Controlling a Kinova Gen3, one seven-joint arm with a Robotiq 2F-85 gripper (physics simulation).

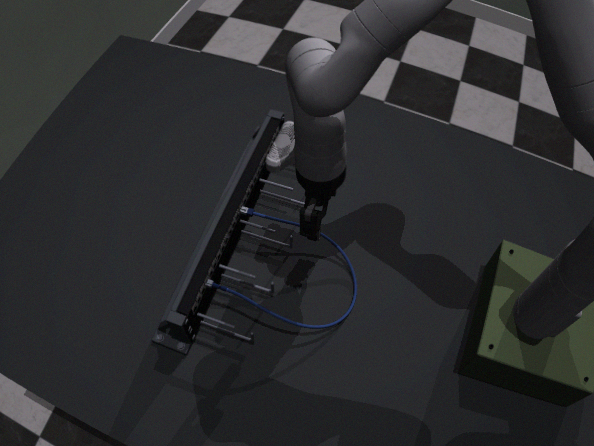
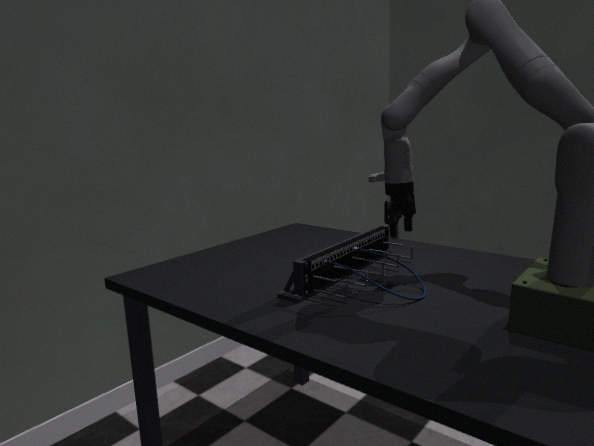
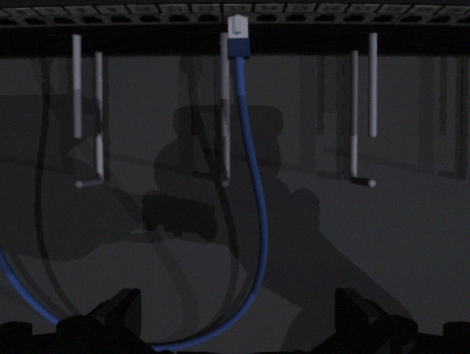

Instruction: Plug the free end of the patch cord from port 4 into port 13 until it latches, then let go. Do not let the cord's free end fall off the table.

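The blue patch cord forms a wide loop in front of the black patch panel. One white and blue plug sits at a port in the panel's face, near its middle. The cord's other plug sits at a port nearer the panel's near end. The port numbers and latch clips cannot be made out. My gripper is open and empty, pointing down above the cord, on the robot's side of the panel.
Thin metal rods, some with upturned ends, stick out from below the ports on both sides of the plugs. The panel stands on the dark table. The arm's green base stands at the right.
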